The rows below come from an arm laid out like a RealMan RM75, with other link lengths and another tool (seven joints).
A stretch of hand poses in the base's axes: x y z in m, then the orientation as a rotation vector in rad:
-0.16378 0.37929 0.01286 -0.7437 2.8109 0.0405
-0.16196 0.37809 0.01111 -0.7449 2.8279 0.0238
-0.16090 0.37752 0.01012 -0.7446 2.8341 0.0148
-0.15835 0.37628 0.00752 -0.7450 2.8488 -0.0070
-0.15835 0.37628 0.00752 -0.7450 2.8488 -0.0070
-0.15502 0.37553 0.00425 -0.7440 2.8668 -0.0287
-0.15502 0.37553 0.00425 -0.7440 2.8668 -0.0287
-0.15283 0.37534 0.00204 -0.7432 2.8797 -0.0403
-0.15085 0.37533 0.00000 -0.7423 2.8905 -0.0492
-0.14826 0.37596 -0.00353 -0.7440 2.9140 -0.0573
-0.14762 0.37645 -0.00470 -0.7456 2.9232 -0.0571
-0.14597 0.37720 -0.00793 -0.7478 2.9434 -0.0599
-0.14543 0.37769 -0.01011 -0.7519 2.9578 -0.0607
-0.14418 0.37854 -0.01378 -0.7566 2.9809 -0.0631
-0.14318 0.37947 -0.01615 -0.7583 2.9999 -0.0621
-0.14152 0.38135 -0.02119 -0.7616 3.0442 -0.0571
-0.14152 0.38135 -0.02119 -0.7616 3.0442 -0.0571
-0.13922 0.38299 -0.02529 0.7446 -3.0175 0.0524
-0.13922 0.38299 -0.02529 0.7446 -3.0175 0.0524
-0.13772 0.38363 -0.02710 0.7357 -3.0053 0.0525
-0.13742 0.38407 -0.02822 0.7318 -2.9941 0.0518
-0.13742 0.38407 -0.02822 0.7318 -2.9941 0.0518
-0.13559 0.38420 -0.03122 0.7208 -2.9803 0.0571
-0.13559 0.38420 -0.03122 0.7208 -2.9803 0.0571
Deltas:
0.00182 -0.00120 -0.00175 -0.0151 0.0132 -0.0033
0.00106 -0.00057 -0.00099 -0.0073 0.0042 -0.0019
0.00255 -0.00124 -0.00260 -0.0176 0.0102 -0.0037
0.00000 0.00000 0.00000 0.0000 0.0000 0.0000
0.00333 -0.00075 -0.00327 -0.0180 0.0131 -0.0052
0.00000 0.00000 0.00000 0.0000 0.0000 0.0000
0.00219 -0.00019 -0.00221 -0.0103 0.0101 -0.0035
0.00198 -0.00001 -0.00204 -0.0080 0.0086 -0.0030
0.00259 0.00063 -0.00353 -0.0105 0.0213 -0.0036
0.00064 0.00049 -0.00117 -0.0020 0.0091 -0.0006
0.00165 0.00075 -0.00323 -0.0064 0.0191 -0.0024
0.00054 0.00049 -0.00218 -0.0040 0.0144 0.0000
0.00125 0.00085 -0.00367 -0.0070 0.0225 -0.0013
0.00100 0.00093 -0.00237 -0.0037 0.0184 -0.0023
0.00166 0.00188 -0.00504 -0.0069 0.0432 -0.0057
0.00000 0.00000 0.00000 0.0000 0.0000 0.0000
0.00230 0.00164 -0.00410 -0.0062 0.0356 -0.0071
0.00000 0.00000 0.00000 0.0000 0.0000 0.0000
0.00150 0.00064 -0.00181 -0.0036 0.0134 -0.0039
0.00030 0.00044 -0.00112 -0.0025 0.0115 -0.0009
0.00000 0.00000 0.00000 0.0000 0.0000 0.0000
0.00183 0.00013 -0.00300 -0.0074 0.0145 -0.0050
0.00000 0.00000 0.00000 0.0000 0.0000 0.0000

